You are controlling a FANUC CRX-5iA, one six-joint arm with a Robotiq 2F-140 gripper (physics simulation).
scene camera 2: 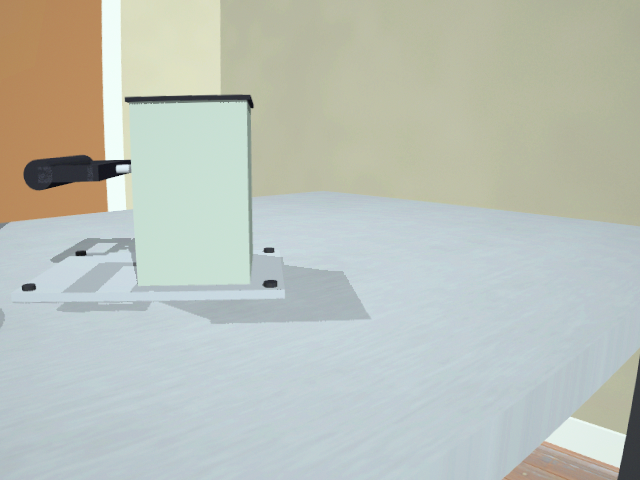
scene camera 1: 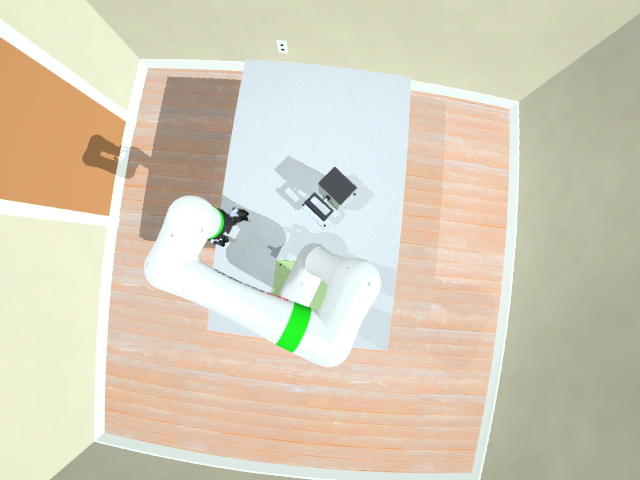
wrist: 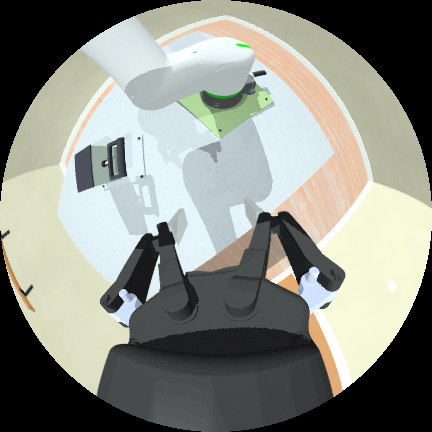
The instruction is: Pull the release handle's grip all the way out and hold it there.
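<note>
The release handle is a pale green box housing point(scene camera 2: 191, 196) with a dark top point(scene camera 1: 337, 184) point(wrist: 84, 167). A dark rectangular grip point(scene camera 1: 312, 211) point(scene camera 2: 40, 174) point(wrist: 121, 159) stands out from one side on a short light rod point(scene camera 2: 123, 168). A light base plate point(scene camera 2: 149, 295) with dark bolts lies under the housing. My gripper point(scene camera 1: 233, 228) point(wrist: 214, 210) is open, its fingers apart with nothing between them. It is well away from the grip, over the table's left edge in the first scene view. It does not show in the second scene view.
The handle stands on a pale grey table point(scene camera 1: 320, 113) point(scene camera 2: 413, 335) point(wrist: 300, 140). The arm's base stands on a green plate point(scene camera 1: 280, 271) point(wrist: 220, 127) near one table end. The white arm point(scene camera 1: 232, 294) point(wrist: 200, 65) bends over that end. Walls surround the table.
</note>
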